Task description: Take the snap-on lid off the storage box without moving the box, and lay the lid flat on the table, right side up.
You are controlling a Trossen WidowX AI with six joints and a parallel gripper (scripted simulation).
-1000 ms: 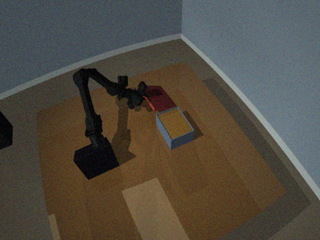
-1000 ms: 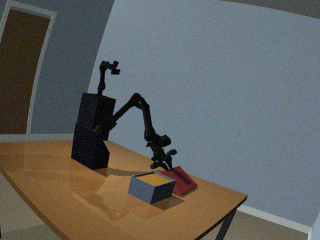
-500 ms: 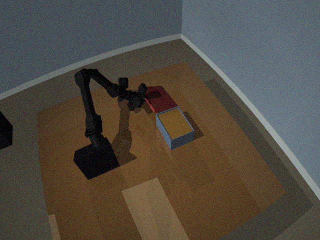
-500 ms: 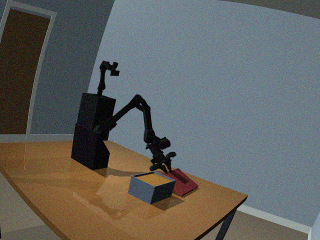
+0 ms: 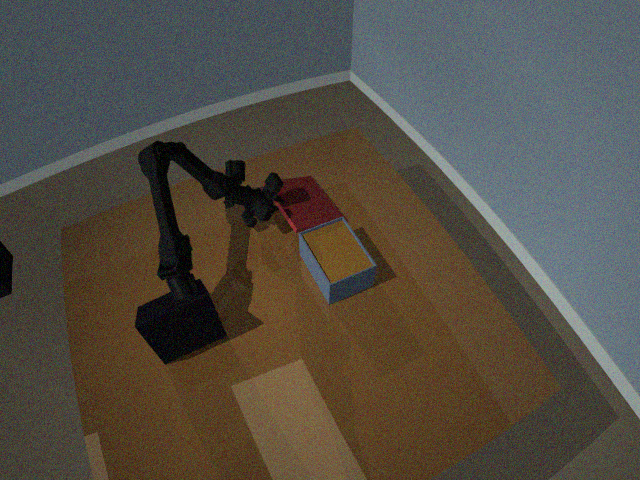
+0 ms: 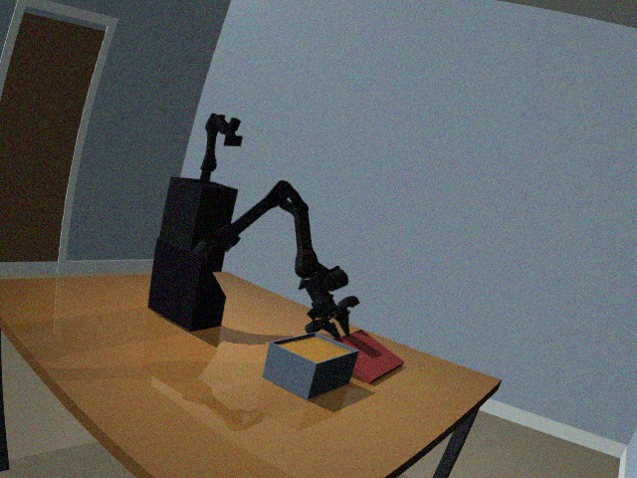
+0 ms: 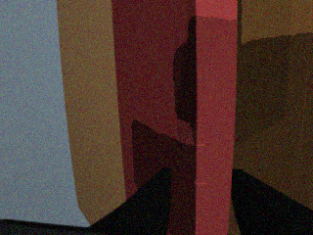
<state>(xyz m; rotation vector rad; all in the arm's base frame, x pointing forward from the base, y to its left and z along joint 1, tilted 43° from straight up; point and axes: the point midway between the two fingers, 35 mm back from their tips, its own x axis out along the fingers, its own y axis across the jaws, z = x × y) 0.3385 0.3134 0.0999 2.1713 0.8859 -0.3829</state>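
Right now the red lid is 8 cm ahead of my gripper tip, 1 cm to the left of it and 3 cm below it. Round my gripper tip: blue-grey storage box 6 cm ahead, 26 cm to the right, 1 cm below.
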